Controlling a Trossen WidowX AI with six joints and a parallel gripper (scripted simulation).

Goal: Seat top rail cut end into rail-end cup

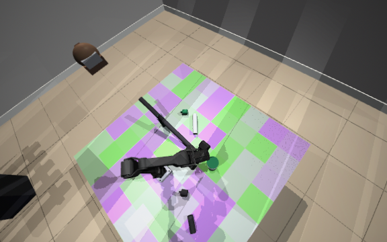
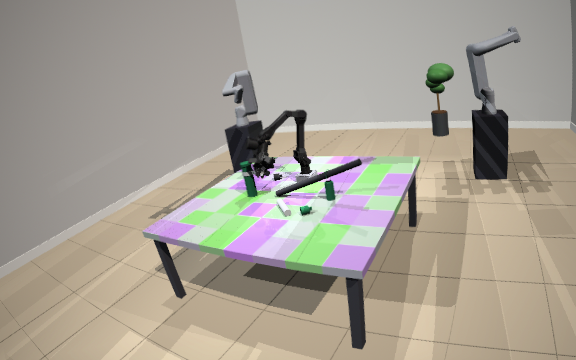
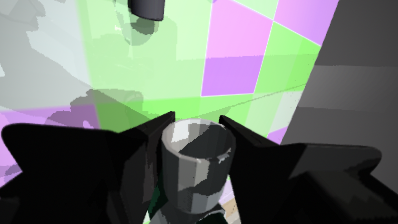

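Right now my gripper tip is 20 mm past the white rail-end cup, 20 mm to the left of it and 30 mm below it. From my gripper tip the other things lie so: white cylinder: 160 mm ahead, 210 mm to the left, 100 mm below; then small green fitting: 180 mm ahead, 350 mm to the left, 100 mm below; then short green post: 10 mm ahead, 410 mm to the left, 10 mm below.
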